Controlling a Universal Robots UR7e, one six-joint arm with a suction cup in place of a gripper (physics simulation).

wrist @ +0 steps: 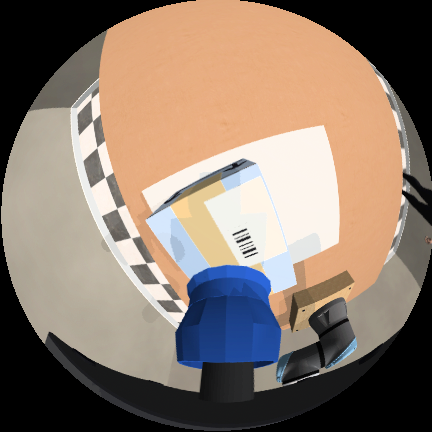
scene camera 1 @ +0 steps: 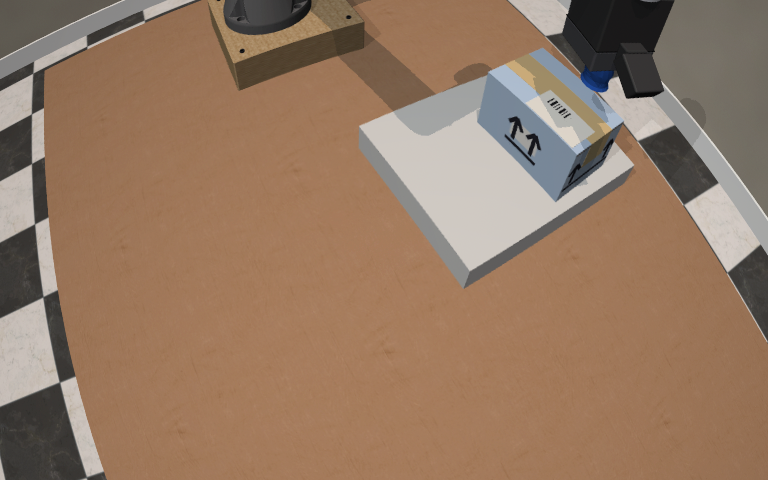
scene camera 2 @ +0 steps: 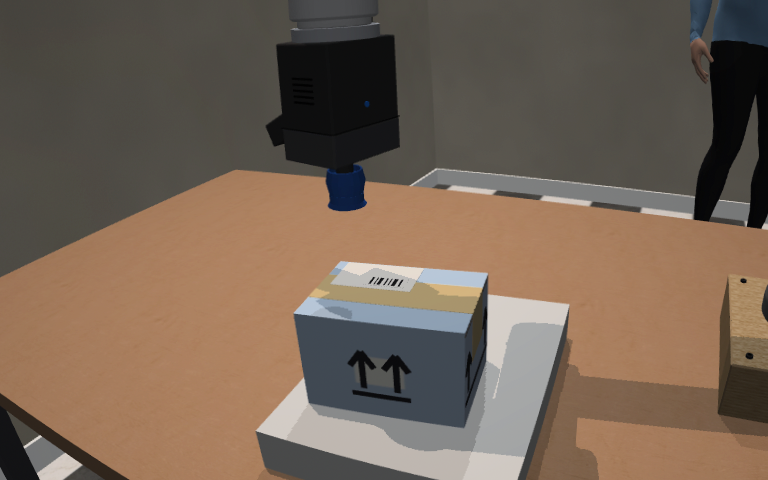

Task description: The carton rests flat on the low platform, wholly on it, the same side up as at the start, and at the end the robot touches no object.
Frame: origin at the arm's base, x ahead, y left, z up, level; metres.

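Seen in the pictures: hand, its tool point: (wrist: 228, 294) (scene camera 1: 594, 81) (scene camera 2: 347, 203); arm's base, origin of its link: (wrist: 326, 310) (scene camera 1: 267, 8).
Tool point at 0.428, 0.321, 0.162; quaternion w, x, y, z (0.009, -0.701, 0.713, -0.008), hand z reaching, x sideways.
Pixels of each thing's middle, then the offset from my tool point to it, as dx, dy, dz. Level surfaces: height alone.
- light blue carton, middle of its body: (scene camera 2: 398, 339) (scene camera 1: 550, 120) (wrist: 231, 235) -0.048, -0.002, -0.129
- low white platform, middle of its body: (scene camera 2: 435, 380) (scene camera 1: 507, 153) (wrist: 257, 215) -0.057, -0.049, -0.205
- brown table, height of its surface: dz -0.229
The light blue carton (scene camera 1: 518, 135) (scene camera 2: 385, 367) (wrist: 195, 220) has a tan tape strip and a barcode label on its top, and its printed arrows point up. It rests flat on the low white platform (scene camera 1: 430, 186) (scene camera 2: 538, 373) (wrist: 310, 185), near one side of it; its visible lower edges lie within the platform's top. My gripper's blue suction cup (scene camera 1: 594, 89) (scene camera 2: 347, 208) (wrist: 229, 272) hangs above the carton, with a gap between them in the second scene view. It is open and holds nothing. The carton's far lower edges are hidden.
The robot's base stands on a wooden block (scene camera 1: 300, 53) (scene camera 2: 741, 390) (wrist: 320, 300) on the brown table (scene camera 1: 254, 283) (scene camera 2: 169, 283) (wrist: 225, 75). A person (scene camera 2: 736, 101) stands beyond the table in the second scene view.
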